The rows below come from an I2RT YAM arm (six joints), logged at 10 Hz.
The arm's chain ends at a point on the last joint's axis. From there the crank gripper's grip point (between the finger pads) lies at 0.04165 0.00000 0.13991 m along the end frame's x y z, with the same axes.
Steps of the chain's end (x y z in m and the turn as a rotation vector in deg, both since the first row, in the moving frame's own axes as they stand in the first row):
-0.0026 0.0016 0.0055 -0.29 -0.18 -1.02
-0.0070 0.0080 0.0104 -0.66 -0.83 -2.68
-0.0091 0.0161 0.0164 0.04 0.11 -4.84
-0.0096 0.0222 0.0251 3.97 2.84 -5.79
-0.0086 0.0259 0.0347 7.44 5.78 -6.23
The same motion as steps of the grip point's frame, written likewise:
-0.0030 0.0016 0.0056 -0.29 -0.18 -1.02
-0.0090 0.0077 0.0110 -0.66 -0.83 -2.68
-0.0090 0.0125 0.0163 0.04 0.11 -4.84
-0.0034 0.0081 0.0224 3.97 2.84 -5.79
0.0040 0.0029 0.0283 7.44 5.78 -6.23

